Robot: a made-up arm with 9 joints. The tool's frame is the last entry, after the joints.
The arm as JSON. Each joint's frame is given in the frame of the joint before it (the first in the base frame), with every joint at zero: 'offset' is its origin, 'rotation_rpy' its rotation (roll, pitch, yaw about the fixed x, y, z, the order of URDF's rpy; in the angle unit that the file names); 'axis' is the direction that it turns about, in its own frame. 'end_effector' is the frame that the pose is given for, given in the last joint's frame.
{
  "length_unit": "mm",
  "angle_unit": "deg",
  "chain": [
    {
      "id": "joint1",
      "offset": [
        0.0,
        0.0,
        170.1
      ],
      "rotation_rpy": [
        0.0,
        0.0,
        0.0
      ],
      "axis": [
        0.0,
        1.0,
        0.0
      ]
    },
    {
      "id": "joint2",
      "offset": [
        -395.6,
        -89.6,
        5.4
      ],
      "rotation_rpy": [
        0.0,
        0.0,
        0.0
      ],
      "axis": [
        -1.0,
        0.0,
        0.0
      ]
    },
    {
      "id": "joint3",
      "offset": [
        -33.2,
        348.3,
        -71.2
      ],
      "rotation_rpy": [
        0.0,
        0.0,
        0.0
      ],
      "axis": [
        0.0,
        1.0,
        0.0
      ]
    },
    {
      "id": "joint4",
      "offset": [
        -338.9,
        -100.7,
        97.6
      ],
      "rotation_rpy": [
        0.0,
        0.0,
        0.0
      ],
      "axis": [
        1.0,
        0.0,
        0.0
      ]
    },
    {
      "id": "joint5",
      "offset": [
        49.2,
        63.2,
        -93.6
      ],
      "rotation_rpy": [
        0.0,
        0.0,
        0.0
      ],
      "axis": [
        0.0,
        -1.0,
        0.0
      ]
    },
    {
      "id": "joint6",
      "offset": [
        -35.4,
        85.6,
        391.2
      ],
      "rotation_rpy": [
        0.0,
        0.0,
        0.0
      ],
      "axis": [
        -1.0,
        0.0,
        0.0
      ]
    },
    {
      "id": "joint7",
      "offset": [
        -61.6,
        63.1,
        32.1
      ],
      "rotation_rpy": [
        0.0,
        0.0,
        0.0
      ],
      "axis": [
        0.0,
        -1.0,
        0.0
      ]
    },
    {
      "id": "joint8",
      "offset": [
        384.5,
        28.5,
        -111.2
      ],
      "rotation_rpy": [
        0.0,
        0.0,
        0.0
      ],
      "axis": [
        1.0,
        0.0,
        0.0
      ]
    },
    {
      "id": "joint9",
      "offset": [
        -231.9,
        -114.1,
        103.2
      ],
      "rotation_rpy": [
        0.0,
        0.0,
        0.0
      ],
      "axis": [
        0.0,
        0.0,
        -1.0
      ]
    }
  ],
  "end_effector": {
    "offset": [
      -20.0,
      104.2,
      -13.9
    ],
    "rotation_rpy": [
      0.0,
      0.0,
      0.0
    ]
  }
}
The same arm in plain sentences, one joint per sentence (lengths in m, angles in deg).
The arm has nine revolute joints in a row. What follows holds with every joint at zero, and every direction is one of the base frame's. Joint 1 sits 0.1701 m along +z from the base frame's origin and rotates about +y. Joint 2 sits 0.3956 m along -x and 0.0896 m along -y and 0.0054 m along +z from joint 1 and rotates about -x. Joint 3 sits 0.0332 m along -x and 0.3483 m along +y and 0.0712 m along -z from joint 2 and rotates about +y. Joint 4 sits 0.3389 m along -x and 0.1007 m along -y and 0.0976 m along +z from joint 3 and rotates about +x. Joint 5 sits 0.0492 m along +x and 0.0632 m along +y and 0.0936 m along -z from joint 4 and rotates about -y. Joint 6 sits 0.0354 m along -x and 0.0856 m along +y and 0.3912 m along +z from joint 5 and rotates about -x. Joint 7 sits 0.0616 m along -x and 0.0631 m along +y and 0.0321 m along +z from joint 6 and rotates about -y. Joint 8 sits 0.3845 m along +x and 0.0285 m along +y and 0.1112 m along -z from joint 7 and rotates about +x. Joint 9 sits 0.2319 m along -x and 0.1141 m along -y and 0.1032 m along +z from joint 8 and rotates about -z. The tool frame, which is the frame that the pose is given for, sits 0.02 m along -x and 0.1042 m along +y and 0.0139 m along -z from joint 9; its axes are parallel to the base frame's.
